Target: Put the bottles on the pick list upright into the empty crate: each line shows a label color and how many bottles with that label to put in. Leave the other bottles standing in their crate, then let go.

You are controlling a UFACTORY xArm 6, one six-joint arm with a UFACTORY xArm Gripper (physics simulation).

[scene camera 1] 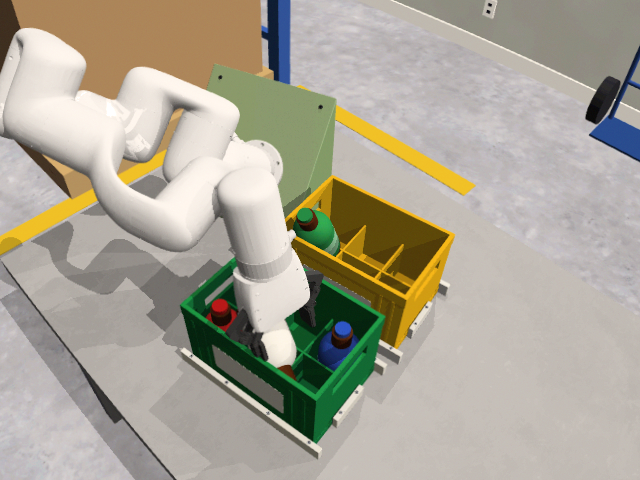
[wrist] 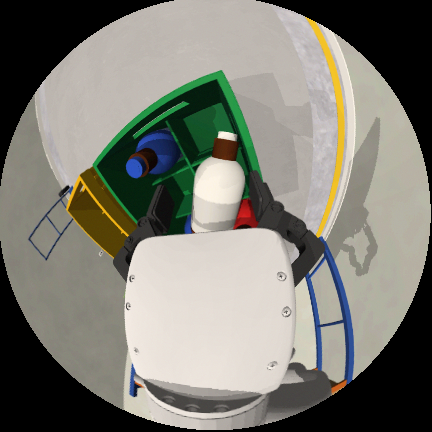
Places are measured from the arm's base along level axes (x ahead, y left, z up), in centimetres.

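Pixels of known places: gripper, fingertip midpoint: (scene camera 1: 285, 338) (wrist: 207, 186).
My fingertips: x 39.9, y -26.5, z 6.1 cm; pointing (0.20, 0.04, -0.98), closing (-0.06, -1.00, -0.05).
Behind a point stands the place of what it marks.
My gripper (scene camera 1: 284, 335) @[x 39.9, y -26.5, z 6.1 cm] (wrist: 207, 186) @[x 39.9, y -26.5, z 6.1 cm] is open, its fingers apart on either side of a white bottle (scene camera 1: 279, 347) @[x 39.3, y -27.3, z 3.6 cm] (wrist: 219, 192) @[x 37.8, y -27.3, z 4.0 cm] that leans in the green crate (scene camera 1: 341, 397) @[x 49.2, y -22.6, z -5.1 cm] (wrist: 218, 75) @[x 50.1, y -29.8, z 6.0 cm], brown neck toward the crate's corner. A blue-capped bottle (scene camera 1: 336, 351) @[x 44.7, y -19.8, z 0.9 cm] (wrist: 162, 150) @[x 44.1, y -20.4, z 0.5 cm] stands in the green crate. A red bottle (scene camera 1: 221, 314) @[x 28.4, y -30.3, z 4.0 cm] (wrist: 246, 211) @[x 30.4, y -30.6, z -0.5 cm] is beside one finger. Part of another blue item (wrist: 188, 225) @[x 28.5, y -18.8, z -0.5 cm] shows behind the white bottle in the wrist view. A green bottle (scene camera 1: 319, 229) @[x 27.6, y -7.7, z 7.8 cm] stands in the yellow crate (scene camera 1: 385, 310) @[x 44.3, y -7.4, z 0.2 cm] (wrist: 102, 227) @[x 32.1, y 8.3, z 1.1 cm], in a corner compartment. No readable pick list shows.
The two crates stand side by side, with dividers inside. Pale strips (scene camera 1: 248, 398) @[x 37.6, y -33.1, z -8.5 cm] edge them on the table. A slanted green panel (scene camera 1: 279, 124) @[x -0.6, y 7.2, z 8.2 cm] rises behind the yellow crate. A large brown box (scene camera 1: 155, 36) and a blue post (scene camera 1: 279, 41) are at the back.
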